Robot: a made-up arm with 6 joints.
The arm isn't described. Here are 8 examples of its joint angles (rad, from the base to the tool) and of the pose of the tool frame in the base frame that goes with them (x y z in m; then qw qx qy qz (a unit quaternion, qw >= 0)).
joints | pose
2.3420 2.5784 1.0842 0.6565 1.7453 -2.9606 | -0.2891 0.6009 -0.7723 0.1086 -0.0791 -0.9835 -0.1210
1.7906 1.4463 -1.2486 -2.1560 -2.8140 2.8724 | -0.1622 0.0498 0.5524 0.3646 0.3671 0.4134 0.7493
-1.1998 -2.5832 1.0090 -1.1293 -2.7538 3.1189 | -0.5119 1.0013 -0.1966 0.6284 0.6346 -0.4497 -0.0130
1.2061 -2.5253 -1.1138 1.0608 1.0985 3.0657 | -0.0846 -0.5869 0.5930 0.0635 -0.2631 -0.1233 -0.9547
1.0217 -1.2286 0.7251 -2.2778 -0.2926 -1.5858 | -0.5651 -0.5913 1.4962 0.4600 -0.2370 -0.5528 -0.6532
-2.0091 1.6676 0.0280 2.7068 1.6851 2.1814 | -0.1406 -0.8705 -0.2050 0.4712 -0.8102 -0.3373 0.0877
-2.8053 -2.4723 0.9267 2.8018 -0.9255 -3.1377 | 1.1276 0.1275 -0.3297 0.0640 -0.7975 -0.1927 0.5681
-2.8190 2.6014 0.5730 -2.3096 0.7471 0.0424 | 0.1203 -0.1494 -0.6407 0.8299 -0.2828 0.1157 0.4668
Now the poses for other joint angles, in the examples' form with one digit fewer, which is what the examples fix.
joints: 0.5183 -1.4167 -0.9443 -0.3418 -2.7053 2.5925
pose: 0.000 -0.290 0.884 0.120 0.423 0.033 -0.898
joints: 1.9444 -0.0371 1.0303 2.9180 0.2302 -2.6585
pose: -0.330 0.128 1.936 0.534 0.264 -0.338 0.728
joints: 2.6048 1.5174 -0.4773 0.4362 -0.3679 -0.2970
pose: -0.404 0.522 -0.069 0.082 -0.908 0.154 0.381
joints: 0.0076 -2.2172 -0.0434 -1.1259 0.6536 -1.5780
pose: -0.804 -0.121 0.752 0.185 -0.368 0.326 -0.851
